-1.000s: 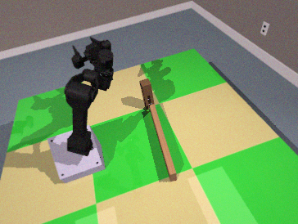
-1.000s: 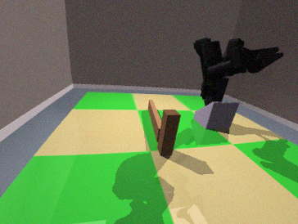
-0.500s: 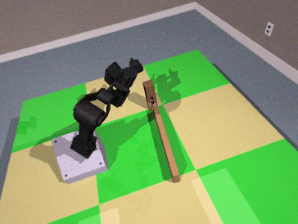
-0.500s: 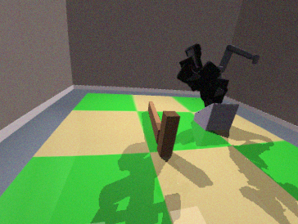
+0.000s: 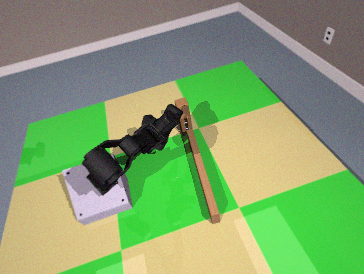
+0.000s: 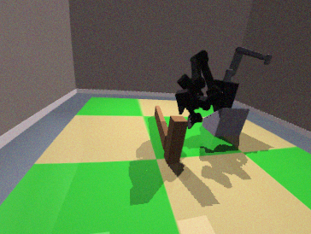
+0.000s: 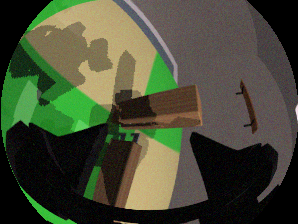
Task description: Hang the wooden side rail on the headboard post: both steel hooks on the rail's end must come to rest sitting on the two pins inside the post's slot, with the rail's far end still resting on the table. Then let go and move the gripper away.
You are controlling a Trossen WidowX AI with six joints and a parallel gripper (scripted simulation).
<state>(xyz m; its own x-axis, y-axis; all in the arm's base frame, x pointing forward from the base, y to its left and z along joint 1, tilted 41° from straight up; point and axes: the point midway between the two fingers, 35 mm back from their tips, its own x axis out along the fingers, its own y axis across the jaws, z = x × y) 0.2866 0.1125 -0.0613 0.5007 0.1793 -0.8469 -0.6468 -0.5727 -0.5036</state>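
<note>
The headboard post is 60 mm to the left of my gripper tip, 60 mm ahead of it and 50 mm below it.
</note>
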